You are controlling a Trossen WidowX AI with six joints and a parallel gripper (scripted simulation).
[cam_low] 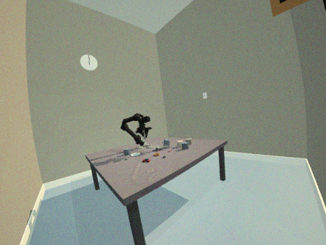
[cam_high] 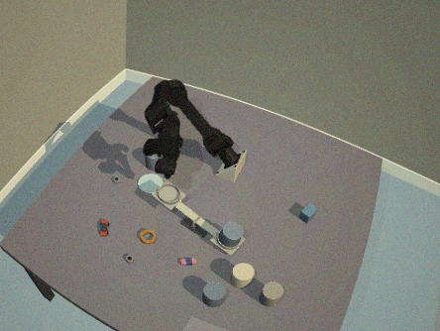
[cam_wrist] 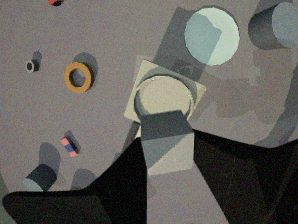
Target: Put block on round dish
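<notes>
My gripper tip is 8 cm past the pale round dish, 11 cm to the left of it and 17 cm above it. From my gripper tip the other things lie so: red toy car (19 cm ahead, 19 cm to the right, 16 cm below); blue cube (12 cm behind, 50 cm to the left, 15 cm below).
</notes>
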